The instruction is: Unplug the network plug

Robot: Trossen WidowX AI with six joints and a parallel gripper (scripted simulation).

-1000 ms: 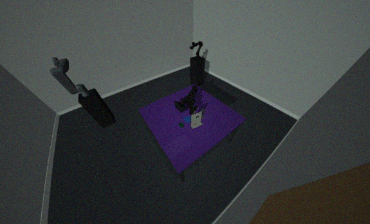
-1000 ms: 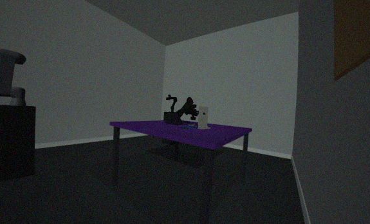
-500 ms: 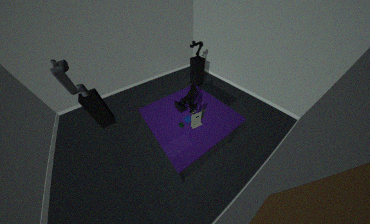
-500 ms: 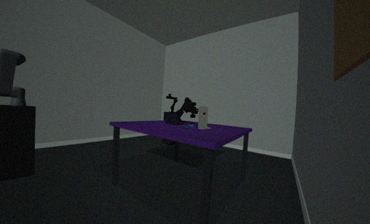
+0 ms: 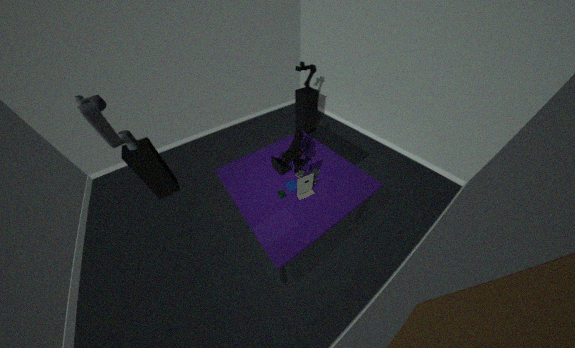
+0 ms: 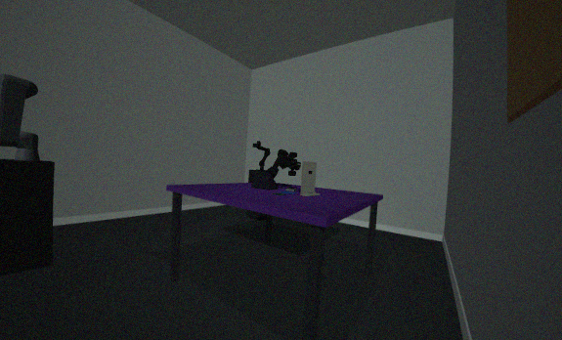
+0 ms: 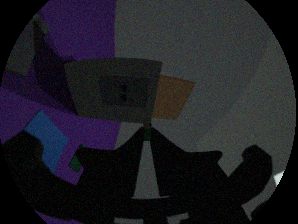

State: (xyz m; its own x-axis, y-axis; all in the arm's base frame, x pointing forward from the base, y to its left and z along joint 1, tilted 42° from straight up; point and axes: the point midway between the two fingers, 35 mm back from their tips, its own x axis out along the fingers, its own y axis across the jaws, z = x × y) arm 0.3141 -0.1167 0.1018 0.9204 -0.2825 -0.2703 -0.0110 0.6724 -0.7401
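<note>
Now: gripper tip 220 mm above the blue marked square, 50 mm to the left of it and 50 mm past it. Round my gripper tip: pale upright panel (110 mm below, 110 mm ahead, 10 mm to the right); network plug (right at my gripper tip).
</note>
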